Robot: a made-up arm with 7 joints.
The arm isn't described. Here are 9 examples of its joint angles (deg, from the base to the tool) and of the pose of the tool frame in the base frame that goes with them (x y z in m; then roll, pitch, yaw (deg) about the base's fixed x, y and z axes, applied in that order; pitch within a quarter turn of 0, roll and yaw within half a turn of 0).
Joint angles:
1: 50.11 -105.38 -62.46 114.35 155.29 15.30 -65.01
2: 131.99 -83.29 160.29 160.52 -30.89 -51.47 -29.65
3: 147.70 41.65 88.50 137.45 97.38 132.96 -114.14
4: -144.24 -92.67 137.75 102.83 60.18 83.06 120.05
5: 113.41 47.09 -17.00 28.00 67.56 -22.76 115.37
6: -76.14 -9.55 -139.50 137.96 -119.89 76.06 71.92
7: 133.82 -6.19 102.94 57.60 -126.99 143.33 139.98
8: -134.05 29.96 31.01 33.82 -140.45 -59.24 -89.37
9: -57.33 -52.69 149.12 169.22 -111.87 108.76 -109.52
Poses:
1: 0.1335 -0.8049 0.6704 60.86 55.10 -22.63
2: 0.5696 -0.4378 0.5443 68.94 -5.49 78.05
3: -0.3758 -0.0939 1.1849 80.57 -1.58 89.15
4: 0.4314 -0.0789 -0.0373 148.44 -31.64 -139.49
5: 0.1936 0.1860 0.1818 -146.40 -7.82 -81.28
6: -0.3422 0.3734 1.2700 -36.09 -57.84 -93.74
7: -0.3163 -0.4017 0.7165 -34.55 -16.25 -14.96
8: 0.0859 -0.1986 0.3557 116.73 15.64 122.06
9: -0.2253 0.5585 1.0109 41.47 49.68 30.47
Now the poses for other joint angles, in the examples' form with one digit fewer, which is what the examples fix.
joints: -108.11 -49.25 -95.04 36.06 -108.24 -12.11 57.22
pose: -0.533 -0.051 0.512 -144.3 -58.4 175.2
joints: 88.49 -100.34 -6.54 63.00 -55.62 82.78 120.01
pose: 0.203 -0.094 1.117 -98.0 19.9 -57.8
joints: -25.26 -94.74 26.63 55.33 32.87 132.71 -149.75
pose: 0.178 0.194 0.856 -177.7 11.9 151.5
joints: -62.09 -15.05 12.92 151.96 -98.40 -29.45 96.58
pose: 0.164 0.063 1.302 33.4 -16.4 126.6
